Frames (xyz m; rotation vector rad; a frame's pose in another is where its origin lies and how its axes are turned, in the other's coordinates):
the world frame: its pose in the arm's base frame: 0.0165 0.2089 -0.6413 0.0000 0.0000 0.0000
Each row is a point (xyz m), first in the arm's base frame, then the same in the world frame.
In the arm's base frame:
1: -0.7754 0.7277 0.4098
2: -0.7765 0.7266 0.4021
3: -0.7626 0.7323 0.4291
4: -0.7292 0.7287 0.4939
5: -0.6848 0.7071 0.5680
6: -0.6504 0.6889 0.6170
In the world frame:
1: -0.7919 0.5188 1.0511
2: -0.7930 0.5177 1.0434
3: -0.7791 0.5234 1.0704
4: -0.7457 0.5198 1.1352
5: -0.7013 0.4982 1.2093
6: -0.6669 0.4800 1.2583

